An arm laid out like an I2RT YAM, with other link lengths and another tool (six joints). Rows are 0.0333 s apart.
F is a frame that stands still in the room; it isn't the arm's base.
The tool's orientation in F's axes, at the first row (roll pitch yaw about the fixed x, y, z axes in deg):
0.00, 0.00, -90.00
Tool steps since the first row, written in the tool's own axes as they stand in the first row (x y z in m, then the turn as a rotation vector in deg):
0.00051, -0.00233, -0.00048, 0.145, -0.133, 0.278
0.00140, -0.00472, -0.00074, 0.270, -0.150, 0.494
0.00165, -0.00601, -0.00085, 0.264, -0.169, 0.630
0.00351, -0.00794, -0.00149, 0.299, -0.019, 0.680
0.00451, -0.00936, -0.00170, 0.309, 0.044, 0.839
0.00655, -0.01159, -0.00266, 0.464, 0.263, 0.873
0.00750, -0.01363, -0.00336, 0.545, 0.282, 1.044
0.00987, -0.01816, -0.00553, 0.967, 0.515, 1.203
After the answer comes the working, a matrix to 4 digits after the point.
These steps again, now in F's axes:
-0.00233, -0.00051, -0.00048, -0.133, -0.145, 0.278
-0.00472, -0.00140, -0.00074, -0.150, -0.270, 0.494
-0.00601, -0.00165, -0.00085, -0.169, -0.264, 0.630
-0.00794, -0.00351, -0.00149, -0.019, -0.299, 0.680
-0.00936, -0.00451, -0.00170, 0.044, -0.309, 0.839
-0.01159, -0.00655, -0.00266, 0.263, -0.464, 0.873
-0.01363, -0.00750, -0.00336, 0.282, -0.545, 1.044
-0.01816, -0.00987, -0.00553, 0.515, -0.967, 1.203

The tool's axes in the first row as the columns of a matrix, in F's axes (rounded; the answer above uses it unrounded):
0.0000, 1.0000, 0.0000
-1.0000, 0.0000, 0.0000
0.0000, 0.0000, 1.0000

